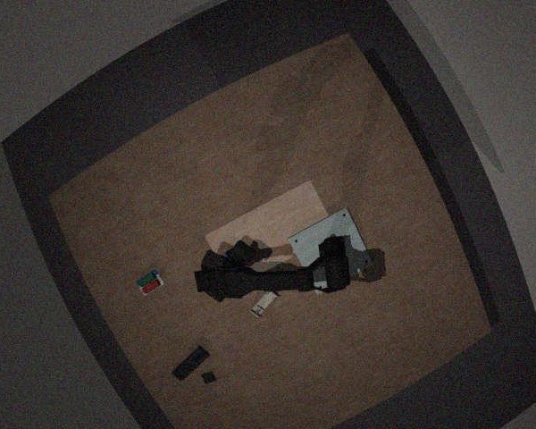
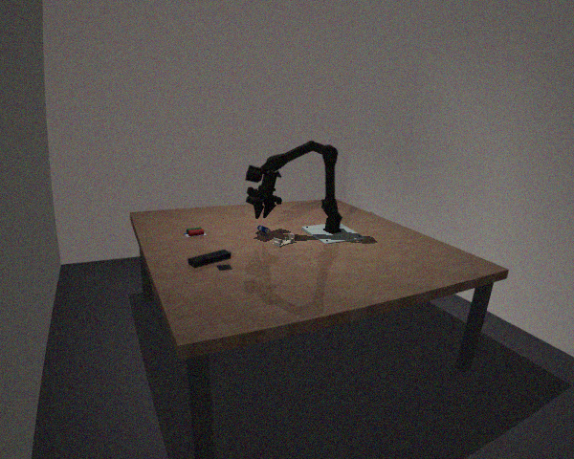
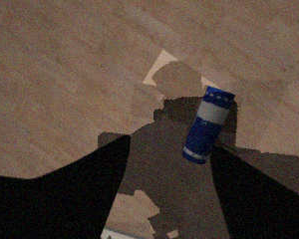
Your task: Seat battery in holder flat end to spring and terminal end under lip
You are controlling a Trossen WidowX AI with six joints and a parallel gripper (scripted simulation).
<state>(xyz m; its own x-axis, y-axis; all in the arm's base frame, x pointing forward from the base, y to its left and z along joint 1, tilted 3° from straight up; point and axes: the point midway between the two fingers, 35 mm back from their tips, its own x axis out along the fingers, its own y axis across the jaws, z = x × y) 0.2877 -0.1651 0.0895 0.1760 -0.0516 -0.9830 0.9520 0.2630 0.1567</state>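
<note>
My gripper tip is now 3 cm past the battery, 1 cm to the left of it and 6 cm above it. Round my gripper tip: black remote 35 cm ahead, 19 cm to the left, 5 cm below; then black battery door 33 cm ahead, 27 cm to the left, 7 cm below.
</note>
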